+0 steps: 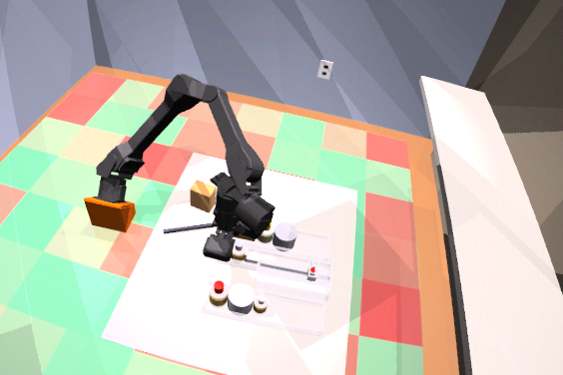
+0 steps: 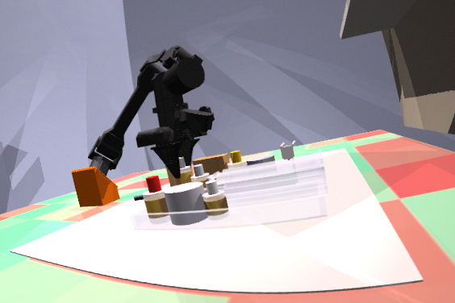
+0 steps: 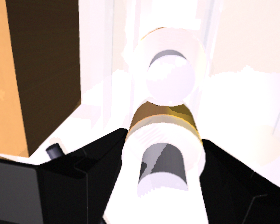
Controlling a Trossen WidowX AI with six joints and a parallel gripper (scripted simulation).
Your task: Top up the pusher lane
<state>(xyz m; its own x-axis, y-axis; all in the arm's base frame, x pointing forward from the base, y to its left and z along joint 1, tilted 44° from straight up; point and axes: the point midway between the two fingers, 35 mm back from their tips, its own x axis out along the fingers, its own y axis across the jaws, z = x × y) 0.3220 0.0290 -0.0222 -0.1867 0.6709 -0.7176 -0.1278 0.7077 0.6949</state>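
My gripper tip is 2 cm short of the brown box, 8 cm to the right of it and 1 cm above it. From my gripper tip the other things lie so: sprung lane: 16 cm ahead, 3 cm below; then dark rod: 12 cm behind, 4 cm to the left, 4 cm below.
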